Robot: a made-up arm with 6 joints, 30 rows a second.
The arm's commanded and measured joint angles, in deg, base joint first. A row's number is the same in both.
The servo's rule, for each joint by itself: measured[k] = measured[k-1] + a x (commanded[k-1-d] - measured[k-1]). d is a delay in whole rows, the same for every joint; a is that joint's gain. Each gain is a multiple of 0.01, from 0.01 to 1. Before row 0 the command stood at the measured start. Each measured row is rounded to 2 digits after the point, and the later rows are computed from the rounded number. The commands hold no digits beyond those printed.
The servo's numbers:
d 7
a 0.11 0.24 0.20 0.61 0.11 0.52
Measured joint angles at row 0: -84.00 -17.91 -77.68 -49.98 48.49 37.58
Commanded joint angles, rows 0 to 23: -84.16 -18.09 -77.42 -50.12 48.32 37.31; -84.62 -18.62 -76.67 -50.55 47.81 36.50; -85.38 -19.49 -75.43 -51.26 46.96 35.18; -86.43 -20.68 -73.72 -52.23 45.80 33.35; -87.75 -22.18 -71.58 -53.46 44.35 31.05; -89.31 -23.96 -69.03 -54.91 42.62 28.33; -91.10 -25.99 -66.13 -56.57 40.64 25.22; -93.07 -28.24 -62.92 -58.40 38.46 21.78; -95.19 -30.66 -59.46 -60.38 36.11 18.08; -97.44 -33.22 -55.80 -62.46 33.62 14.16; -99.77 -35.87 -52.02 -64.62 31.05 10.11; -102.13 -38.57 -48.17 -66.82 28.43 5.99; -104.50 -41.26 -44.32 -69.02 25.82 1.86; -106.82 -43.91 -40.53 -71.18 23.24 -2.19; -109.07 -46.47 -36.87 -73.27 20.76 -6.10; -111.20 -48.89 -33.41 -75.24 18.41 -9.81; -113.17 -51.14 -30.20 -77.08 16.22 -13.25; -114.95 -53.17 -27.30 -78.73 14.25 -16.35; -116.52 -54.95 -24.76 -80.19 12.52 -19.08; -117.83 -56.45 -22.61 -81.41 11.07 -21.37; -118.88 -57.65 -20.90 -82.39 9.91 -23.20; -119.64 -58.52 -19.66 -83.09 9.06 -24.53; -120.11 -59.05 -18.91 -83.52 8.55 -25.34; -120.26 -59.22 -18.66 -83.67 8.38 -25.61
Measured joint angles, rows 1 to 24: -84.00 -17.91 -77.68 -49.98 48.49 37.58; -84.00 -17.91 -77.68 -49.98 48.49 37.58; -84.00 -17.91 -77.68 -49.98 48.49 37.58; -84.00 -17.91 -77.68 -49.98 48.49 37.58; -84.00 -17.91 -77.68 -49.98 48.49 37.58; -84.00 -17.91 -77.68 -49.98 48.49 37.58; -84.00 -17.91 -77.68 -49.98 48.49 37.58; -84.02 -17.95 -77.63 -50.07 48.47 37.44; -84.09 -18.11 -77.44 -50.36 48.40 36.95; -84.23 -18.44 -77.04 -50.91 48.24 36.03; -84.47 -18.98 -76.38 -51.72 47.97 34.64; -84.83 -19.75 -75.42 -52.78 47.57 32.77; -85.32 -20.76 -74.14 -54.08 47.03 30.46; -85.96 -22.02 -72.54 -55.60 46.33 27.74; -86.74 -23.51 -70.62 -57.31 45.46 24.64; -87.67 -25.23 -68.39 -59.18 44.43 21.23; -88.74 -27.15 -65.87 -61.18 43.24 17.55; -89.95 -29.24 -63.10 -63.28 41.90 13.68; -91.29 -31.48 -60.11 -65.44 40.42 9.68; -92.74 -33.83 -56.95 -67.62 38.81 5.61; -94.29 -36.25 -53.67 -69.79 37.10 1.55; -95.92 -38.70 -50.31 -71.91 35.30 -2.43; -97.60 -41.15 -46.93 -73.94 33.44 -6.27; -99.31 -43.55 -43.58 -75.86 31.55 -9.90
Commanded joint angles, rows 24 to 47: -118.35 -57.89 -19.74 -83.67 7.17 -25.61; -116.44 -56.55 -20.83 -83.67 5.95 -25.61; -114.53 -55.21 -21.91 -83.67 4.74 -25.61; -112.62 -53.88 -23.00 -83.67 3.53 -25.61; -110.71 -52.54 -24.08 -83.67 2.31 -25.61; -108.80 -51.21 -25.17 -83.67 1.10 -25.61; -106.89 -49.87 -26.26 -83.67 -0.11 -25.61; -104.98 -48.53 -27.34 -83.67 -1.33 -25.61; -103.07 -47.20 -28.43 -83.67 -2.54 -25.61; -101.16 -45.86 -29.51 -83.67 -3.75 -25.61; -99.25 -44.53 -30.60 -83.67 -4.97 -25.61; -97.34 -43.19 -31.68 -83.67 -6.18 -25.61; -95.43 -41.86 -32.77 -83.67 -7.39 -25.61; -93.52 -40.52 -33.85 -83.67 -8.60 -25.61; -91.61 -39.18 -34.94 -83.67 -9.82 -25.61; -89.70 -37.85 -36.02 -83.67 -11.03 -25.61; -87.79 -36.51 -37.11 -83.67 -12.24 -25.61; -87.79 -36.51 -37.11 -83.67 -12.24 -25.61; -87.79 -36.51 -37.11 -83.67 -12.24 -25.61; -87.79 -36.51 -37.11 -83.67 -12.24 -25.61; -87.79 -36.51 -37.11 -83.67 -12.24 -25.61; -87.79 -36.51 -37.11 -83.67 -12.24 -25.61; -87.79 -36.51 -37.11 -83.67 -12.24 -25.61; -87.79 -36.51 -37.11 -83.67 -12.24 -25.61
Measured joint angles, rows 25 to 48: -101.03 -45.86 -40.32 -77.61 29.65 -13.25; -102.73 -48.04 -37.21 -79.18 27.77 -16.28; -104.39 -50.06 -34.29 -80.54 25.93 -18.93; -105.98 -51.88 -31.61 -81.67 24.17 -21.15; -107.48 -53.47 -29.22 -82.54 22.51 -22.91; -108.87 -54.81 -27.16 -83.14 20.97 -24.17; -110.12 -55.87 -25.46 -83.46 19.59 -24.92; -111.03 -56.35 -24.32 -83.59 18.22 -25.28; -111.63 -56.40 -23.62 -83.64 16.87 -25.45; -111.95 -56.11 -23.28 -83.66 15.54 -25.53; -112.02 -55.57 -23.22 -83.67 14.22 -25.57; -111.88 -54.84 -23.39 -83.67 12.91 -25.59; -111.54 -53.97 -23.75 -83.67 11.61 -25.60; -111.03 -52.99 -24.25 -83.67 10.32 -25.61; -110.36 -51.92 -24.87 -83.67 9.04 -25.61; -109.56 -50.79 -25.58 -83.67 7.77 -25.61; -108.64 -49.61 -26.37 -83.67 6.50 -25.61; -107.61 -48.39 -27.22 -83.67 5.24 -25.61; -106.48 -47.14 -28.11 -83.67 3.98 -25.61; -105.26 -45.87 -29.04 -83.67 2.73 -25.61; -103.97 -44.59 -30.00 -83.67 1.48 -25.61; -102.61 -43.29 -30.99 -83.67 0.24 -25.61; -101.19 -41.98 -32.00 -83.67 -1.00 -25.61; -99.72 -40.67 -33.02 -83.67 -2.24 -25.61
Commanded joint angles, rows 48 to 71: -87.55 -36.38 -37.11 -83.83 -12.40 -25.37; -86.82 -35.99 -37.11 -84.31 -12.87 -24.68; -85.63 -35.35 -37.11 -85.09 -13.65 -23.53; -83.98 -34.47 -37.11 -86.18 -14.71 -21.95; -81.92 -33.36 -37.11 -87.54 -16.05 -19.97; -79.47 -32.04 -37.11 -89.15 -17.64 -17.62; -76.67 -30.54 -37.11 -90.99 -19.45 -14.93; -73.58 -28.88 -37.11 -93.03 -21.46 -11.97; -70.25 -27.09 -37.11 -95.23 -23.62 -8.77; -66.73 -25.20 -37.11 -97.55 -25.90 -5.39; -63.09 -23.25 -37.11 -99.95 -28.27 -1.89; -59.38 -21.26 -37.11 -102.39 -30.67 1.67; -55.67 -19.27 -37.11 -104.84 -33.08 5.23; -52.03 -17.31 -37.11 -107.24 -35.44 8.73; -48.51 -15.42 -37.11 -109.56 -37.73 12.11; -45.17 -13.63 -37.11 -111.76 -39.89 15.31; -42.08 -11.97 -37.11 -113.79 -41.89 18.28; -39.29 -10.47 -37.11 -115.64 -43.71 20.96; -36.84 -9.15 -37.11 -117.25 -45.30 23.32; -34.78 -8.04 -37.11 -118.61 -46.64 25.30; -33.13 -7.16 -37.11 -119.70 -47.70 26.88; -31.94 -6.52 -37.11 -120.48 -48.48 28.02; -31.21 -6.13 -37.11 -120.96 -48.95 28.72; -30.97 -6.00 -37.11 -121.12 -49.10 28.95
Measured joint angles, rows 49 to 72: -98.41 -39.67 -33.84 -83.67 -3.34 -25.61; -97.24 -38.91 -34.49 -83.67 -4.32 -25.61; -96.20 -38.33 -35.01 -83.67 -5.19 -25.61; -95.27 -37.89 -35.43 -83.67 -5.97 -25.61; -94.45 -37.56 -35.77 -83.67 -6.66 -25.61; -93.72 -37.31 -36.04 -83.67 -7.27 -25.61; -93.07 -37.12 -36.25 -83.67 -7.82 -25.61; -92.46 -36.94 -36.42 -83.77 -8.32 -25.49; -91.84 -36.71 -36.56 -84.10 -8.82 -25.07; -91.16 -36.38 -36.67 -84.70 -9.35 -24.27; -90.37 -35.92 -36.76 -85.60 -9.94 -23.06; -89.44 -35.31 -36.83 -86.78 -10.61 -21.45; -88.34 -34.53 -36.89 -88.23 -11.38 -19.46; -87.06 -33.57 -36.93 -89.91 -12.27 -17.10; -85.58 -32.44 -36.97 -91.81 -13.28 -14.43; -83.89 -31.16 -37.00 -93.90 -14.42 -11.49; -82.00 -29.73 -37.02 -96.13 -15.68 -8.32; -79.92 -28.17 -37.04 -98.46 -17.06 -4.98; -77.66 -26.51 -37.05 -100.86 -18.56 -1.52; -75.24 -24.77 -37.06 -103.29 -20.16 1.99; -72.69 -22.98 -37.07 -105.70 -21.84 5.49; -70.03 -21.17 -37.08 -108.05 -23.59 8.93; -67.30 -19.36 -37.09 -110.31 -25.38 12.25; -64.53 -17.59 -37.09 -112.43 -27.20 15.39
